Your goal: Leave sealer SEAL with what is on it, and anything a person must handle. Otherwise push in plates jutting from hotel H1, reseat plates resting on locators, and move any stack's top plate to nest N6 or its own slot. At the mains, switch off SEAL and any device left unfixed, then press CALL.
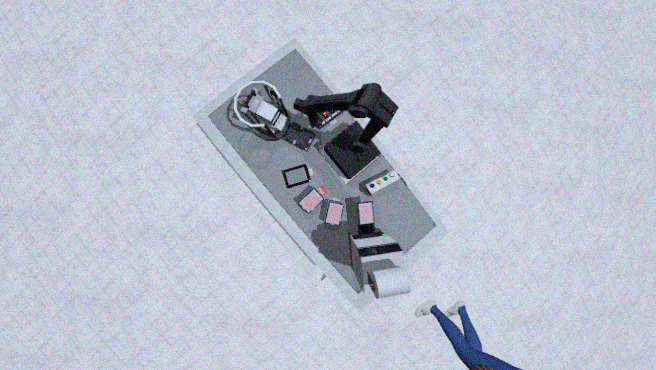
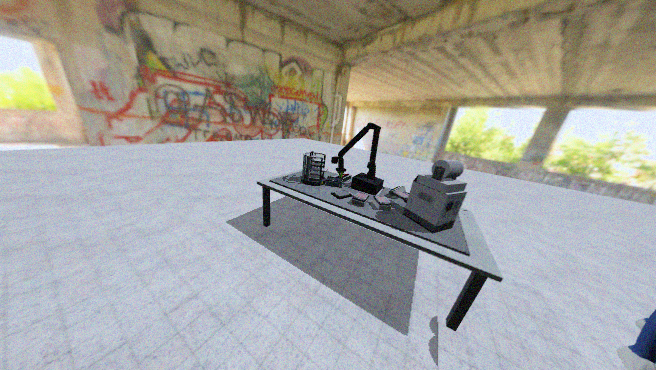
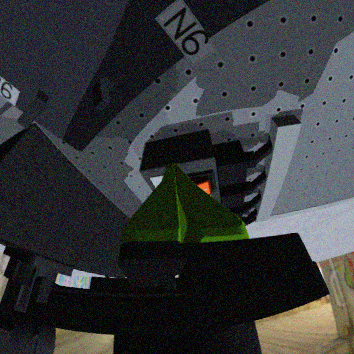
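Seen in the pictures: gripper, fingertip midpoint: (image 1: 316,123) (image 2: 340,177) (image 3: 171,168); arm's base, link origin: (image 1: 358,146) (image 2: 370,177) (image 3: 37,256).
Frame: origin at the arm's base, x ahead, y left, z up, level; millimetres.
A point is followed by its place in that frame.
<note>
My gripper (image 2: 340,173) @(x 89, y -289, z -48 mm) (image 3: 171,168) @(x 89, y -289, z -48 mm) is shut and empty, its green fingertips pressed together. It hangs just above the mains switch box (image 1: 328,117) @(x -2, y -282, z -46 mm) (image 3: 180,149) @(x 84, y -295, z -74 mm). One rocker (image 3: 204,187) @(x 56, y -308, z -48 mm) beside the fingertips glows orange-red. The N6 label (image 3: 186,31) @(x 172, y -326, z -37 mm) lies beyond, by the dark nest N6 (image 1: 300,135) @(x 215, y -297, z -37 mm). Hotel H1 (image 1: 259,110) (image 2: 313,167) stands at the table's far end with plates in it. Sealer SEAL (image 1: 373,258) @(x 387, y 457, z 233 mm) (image 2: 434,202) @(x 525, y 540, z 99 mm) has a pink plate (image 1: 365,212) @(x 241, y 333, z 2 mm) on its tray. Two more pink plates (image 1: 310,200) @(x 444, y 48, z -35 mm) (image 1: 334,212) @(x 384, y 206, z -28 mm) sit on nests mid-table.
An empty black-framed nest (image 1: 296,175) @(x 405, y -132, z -78 mm) and a small red tag (image 1: 322,189) @(x 342, y 51, z -96 mm) lie mid-table. A white box with coloured buttons (image 1: 381,180) @(x 32, y 261, z -25 mm) sits beside the arm's base (image 1: 351,156) @(x 72, y 16, z -1 mm). A person's legs (image 1: 463,331) (image 2: 647,340) are near the sealer end.
</note>
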